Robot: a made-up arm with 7 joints.
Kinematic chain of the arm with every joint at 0, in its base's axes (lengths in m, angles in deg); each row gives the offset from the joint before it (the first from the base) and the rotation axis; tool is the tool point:
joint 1: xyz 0 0 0.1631 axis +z
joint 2: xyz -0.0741 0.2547 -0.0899 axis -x
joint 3: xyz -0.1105 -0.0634 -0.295 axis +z
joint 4: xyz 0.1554 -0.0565 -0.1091 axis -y
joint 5: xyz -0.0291 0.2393 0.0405 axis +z
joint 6: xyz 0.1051 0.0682 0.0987 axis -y
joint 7: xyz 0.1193 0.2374 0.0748 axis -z
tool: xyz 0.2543 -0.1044 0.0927
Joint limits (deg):
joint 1: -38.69..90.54
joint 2: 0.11..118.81
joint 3: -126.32..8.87
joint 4: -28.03..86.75
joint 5: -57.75..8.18
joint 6: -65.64..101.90
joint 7: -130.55..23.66
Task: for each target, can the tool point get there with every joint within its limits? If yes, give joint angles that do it. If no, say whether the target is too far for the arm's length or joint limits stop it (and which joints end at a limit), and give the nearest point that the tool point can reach.
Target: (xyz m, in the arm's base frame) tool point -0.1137 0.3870 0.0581
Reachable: yes | joints 39.03 47.98 -15.75 66.13 -12.81 -34.23 6.92
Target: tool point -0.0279 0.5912 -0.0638
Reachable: yes | joints 61.76 59.70 -17.83 26.00 -11.94 -22.17 -30.18
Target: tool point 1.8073 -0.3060 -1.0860
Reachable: no: too far | nearest point 0.8084 0.0051 -0.5073 | short by 1.196 m
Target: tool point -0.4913 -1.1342 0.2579
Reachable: no: joint limits stop it (at a limit: joint 3, joint 4, joint 5) | nearest point -0.3582 -0.8270 0.2184 | short by 0.337 m
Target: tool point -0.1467 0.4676 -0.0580
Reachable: yes | joints -0.74 82.86 -44.72 63.94 -47.61 39.98 -25.66
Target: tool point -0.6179 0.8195 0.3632
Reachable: no: joint limits stop it (at a limit: joint 2, joint 3) | nearest point -0.5332 0.7071 0.1948 | short by 0.219 m
